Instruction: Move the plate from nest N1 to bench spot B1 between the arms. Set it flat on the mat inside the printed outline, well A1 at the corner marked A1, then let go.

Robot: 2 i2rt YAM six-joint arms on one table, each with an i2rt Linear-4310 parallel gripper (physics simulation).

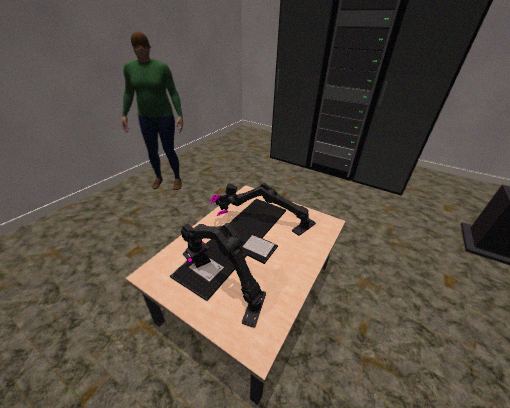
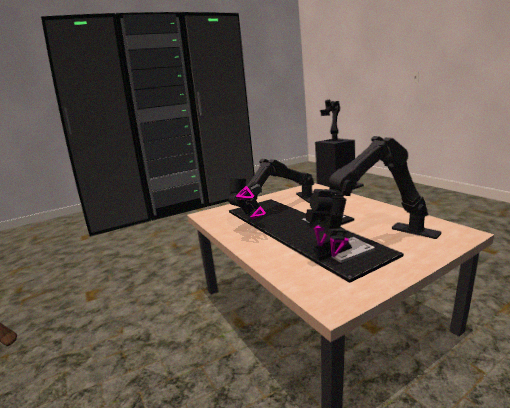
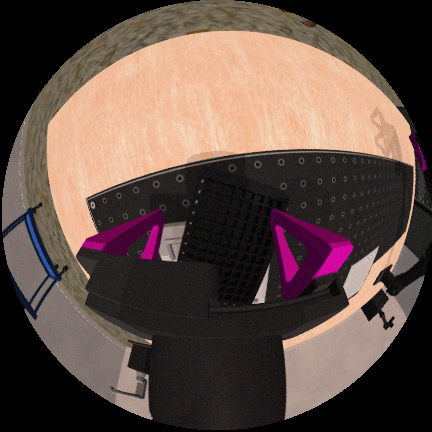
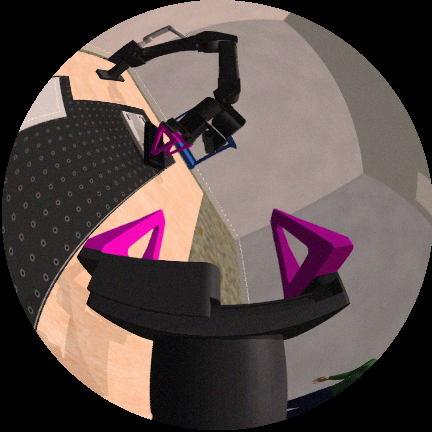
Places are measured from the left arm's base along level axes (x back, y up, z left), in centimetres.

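Where they show: left gripper, fingertip midpoint: (image 1: 195,257) (image 2: 326,251) (image 3: 216,214) (image 4: 159,153); right gripper, fingertip midpoint: (image 1: 214,209) (image 2: 259,205) (image 4: 217,214); left arm's base, origin of the base link: (image 1: 254,307) (image 2: 415,231) (image 4: 110,75); right arm's base, origin of the base link: (image 1: 303,227) (image 2: 307,197) (image 3: 382,273).
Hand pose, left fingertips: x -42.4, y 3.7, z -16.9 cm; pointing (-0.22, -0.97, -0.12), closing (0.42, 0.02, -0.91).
Note:
Each offset is from my left fingertips to the top centre of the thing. "spot": to the spot under its first point. Level surfaces: height alone.
The black well plate {dx +3.2, dy +3.0, dz +0.3 cm} (image 3: 231,233) (image 4: 156,158) leans steeply on its edge over the grey nest N1 {dx +8.7, dy -0.6, dz +3.5 cm} (image 1: 210,270) (image 2: 357,248) (image 3: 169,243) at the near end of the black perforated mat {dy -2.4 cm} (image 1: 261,216) (image 2: 286,224) (image 3: 342,193). My left gripper (image 1: 195,252) (image 2: 330,241) (image 3: 216,214) is open, with one magenta finger on each side of the plate. Bench spot B1 is the grey pad {spot: dx +32.3, dy -2.2, dz -24.2 cm} (image 1: 259,245) (image 3: 360,275) (image 4: 42,102) between the arm bases. My right gripper (image 1: 218,205) (image 2: 251,202) (image 4: 217,214) is open and empty above the mat's far end.
A person in a green sweater (image 1: 150,89) stands by the wall. A tall black server rack (image 1: 359,81) (image 2: 160,113) stands behind the table. A black pedestal with a small arm (image 2: 334,155) stands beyond the table. A blue frame (image 3: 30,257) stands on the floor.

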